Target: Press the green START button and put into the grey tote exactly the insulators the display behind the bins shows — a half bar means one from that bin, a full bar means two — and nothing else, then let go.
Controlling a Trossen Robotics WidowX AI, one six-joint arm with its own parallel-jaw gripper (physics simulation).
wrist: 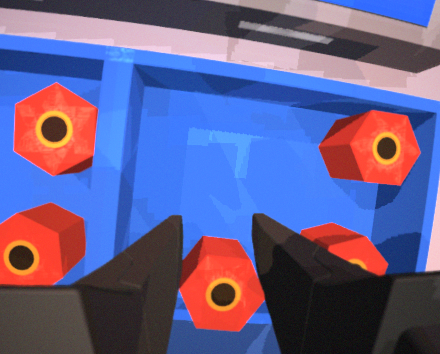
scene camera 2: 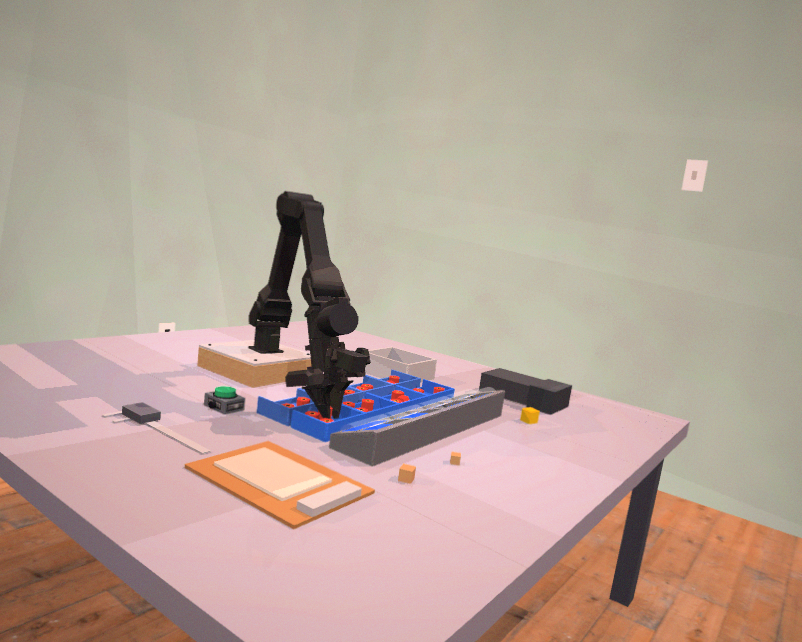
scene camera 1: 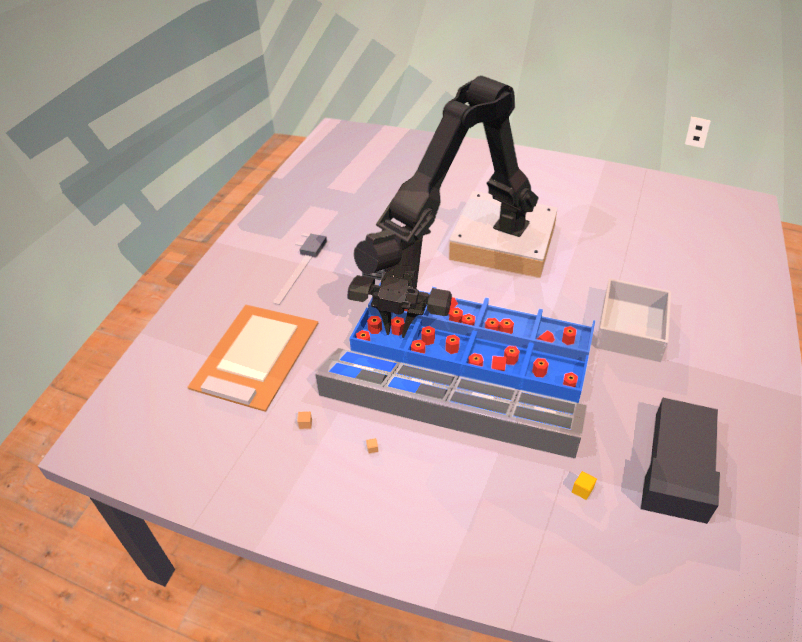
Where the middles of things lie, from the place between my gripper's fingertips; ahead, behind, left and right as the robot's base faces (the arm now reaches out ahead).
I see my gripper 30 cm to the left of the grey tool [scene camera 2: 142,413] and 9 cm past it. From my hand the other things lie so: dark box [scene camera 1: 681,481] (57 cm to the left, 4 cm ahead, 2 cm above); then grey tote [scene camera 1: 635,318] (40 cm to the left, 24 cm behind, 1 cm above).
